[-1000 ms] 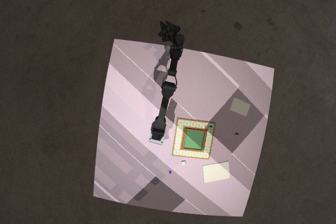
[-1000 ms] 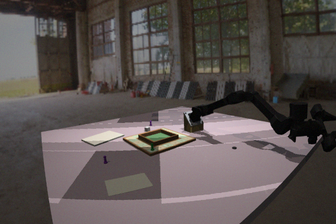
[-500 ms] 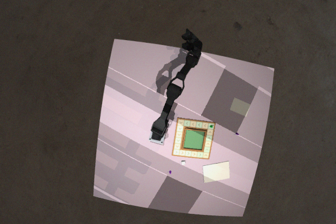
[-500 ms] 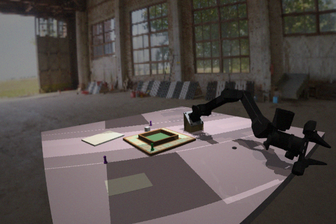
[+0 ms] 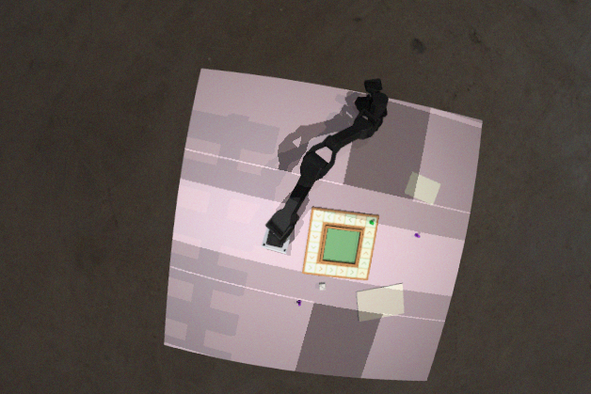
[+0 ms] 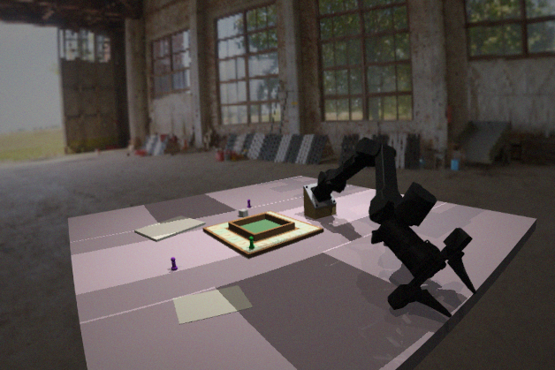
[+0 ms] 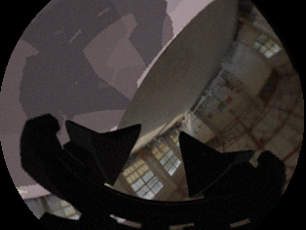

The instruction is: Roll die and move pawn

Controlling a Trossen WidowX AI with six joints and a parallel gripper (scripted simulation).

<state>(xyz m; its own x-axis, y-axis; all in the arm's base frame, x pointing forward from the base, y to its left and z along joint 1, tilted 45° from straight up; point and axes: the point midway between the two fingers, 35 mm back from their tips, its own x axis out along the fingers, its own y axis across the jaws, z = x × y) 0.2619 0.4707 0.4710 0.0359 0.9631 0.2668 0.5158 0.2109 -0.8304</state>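
The white die lies 3 cm behind my gripper tip, 87 cm to the right of it and 4 cm below it. Also, from my gripper tip: pale yellow sheet: 31 cm ahead, 37 cm to the right, 5 cm below; then black dot: 21 cm behind, 34 cm to the right, 5 cm below; then green pawn: 11 cm ahead, 56 cm to the right, 2 cm below.
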